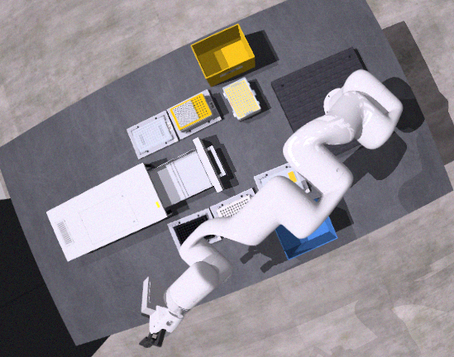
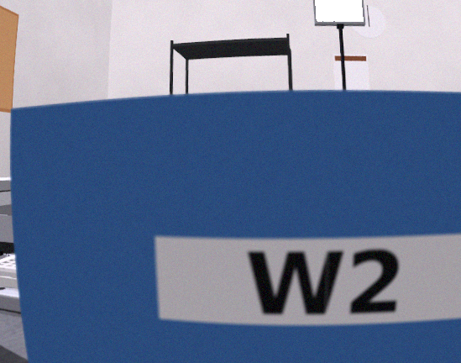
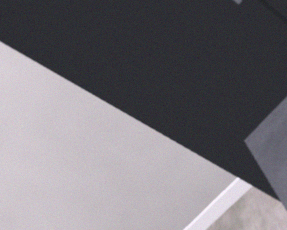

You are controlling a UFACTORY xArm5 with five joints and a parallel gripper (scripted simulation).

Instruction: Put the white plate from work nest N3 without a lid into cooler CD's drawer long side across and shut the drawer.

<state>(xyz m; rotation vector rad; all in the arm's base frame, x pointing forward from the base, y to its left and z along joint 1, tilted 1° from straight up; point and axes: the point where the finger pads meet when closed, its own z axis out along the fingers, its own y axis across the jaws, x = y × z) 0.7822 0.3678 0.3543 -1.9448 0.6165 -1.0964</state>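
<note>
Right now my hand is 310 mm past the white plate, 170 mm to the left of it and 360 mm above it. The rest, counted from my hand: nest (310 mm behind, 170 mm to the right, 370 mm below); black plate (140 mm behind, 160 mm to the right, 360 mm below); cooler CD (20 mm behind, 350 mm to the right, 340 mm below).
</note>
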